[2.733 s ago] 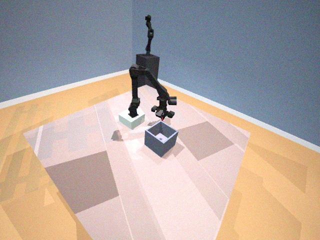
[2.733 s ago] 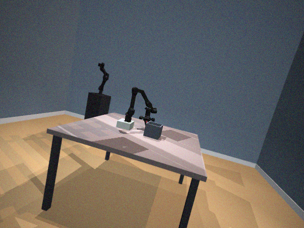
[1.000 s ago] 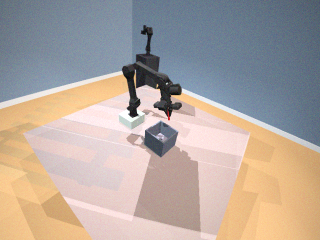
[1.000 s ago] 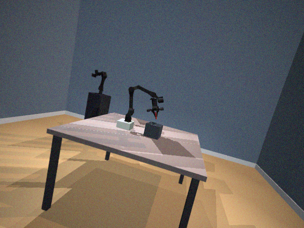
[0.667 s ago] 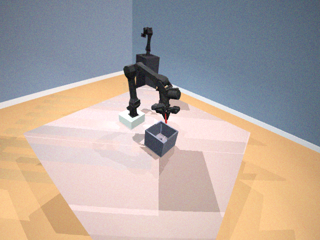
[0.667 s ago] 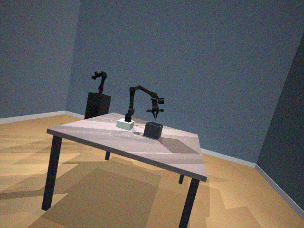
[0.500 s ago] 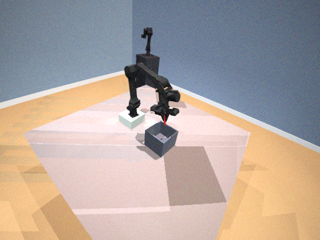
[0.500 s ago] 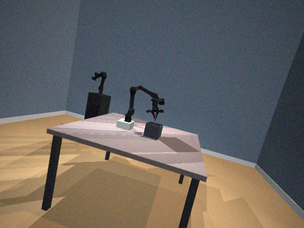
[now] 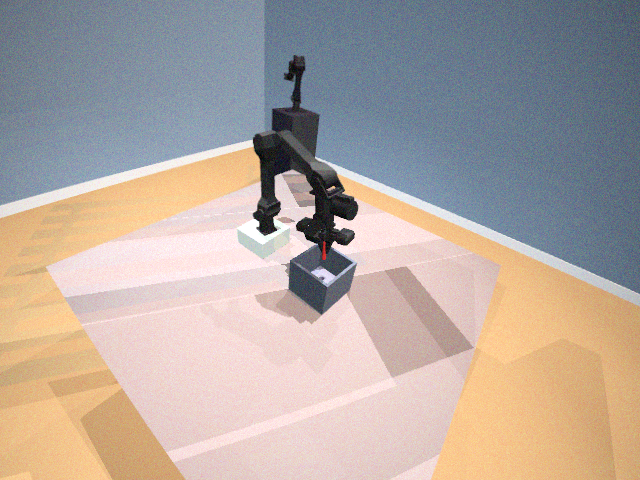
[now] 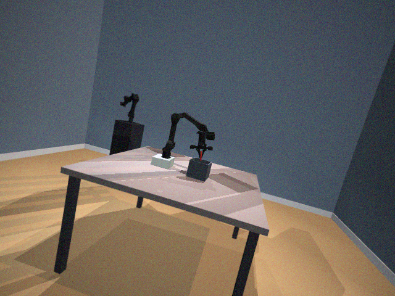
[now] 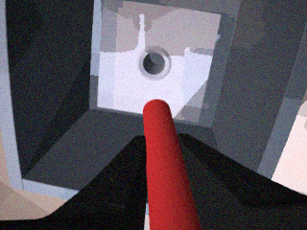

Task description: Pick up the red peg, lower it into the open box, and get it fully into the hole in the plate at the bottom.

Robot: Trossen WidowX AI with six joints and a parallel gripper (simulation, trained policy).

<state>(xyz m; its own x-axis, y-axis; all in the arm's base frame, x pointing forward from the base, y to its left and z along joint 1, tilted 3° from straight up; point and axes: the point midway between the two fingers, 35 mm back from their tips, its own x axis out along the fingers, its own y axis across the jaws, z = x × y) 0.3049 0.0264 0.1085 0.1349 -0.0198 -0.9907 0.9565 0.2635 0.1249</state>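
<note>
Now: gripper tip 20 mm short of the pale plate, 10 mm to the left of it and 110 mm above it. Also, from my gripper tip: red peg: 20 mm above.
</note>
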